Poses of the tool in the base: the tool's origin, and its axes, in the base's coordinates. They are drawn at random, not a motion.
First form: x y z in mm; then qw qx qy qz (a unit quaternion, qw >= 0).
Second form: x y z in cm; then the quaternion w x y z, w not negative. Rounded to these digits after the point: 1 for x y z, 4 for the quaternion.
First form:
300 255 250 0.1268 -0.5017 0.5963 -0.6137
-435 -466 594 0.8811 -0.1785 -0.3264 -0.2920
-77 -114 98 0.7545 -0.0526 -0.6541 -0.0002
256 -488 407 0.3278 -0.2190 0.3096 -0.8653
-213 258 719 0.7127 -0.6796 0.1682 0.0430
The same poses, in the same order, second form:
30.0 25.5 25.0 0.1268 -0.5017 0.5963 -0.6137
-43.5 -46.6 59.4 0.8811 -0.1785 -0.3264 -0.2920
-7.7 -11.4 9.8 0.7545 -0.0526 -0.6541 -0.0002
25.6 -48.8 40.7 0.3278 -0.2190 0.3096 -0.8653
-21.3 25.8 71.9 0.7127 -0.6796 0.1682 0.0430

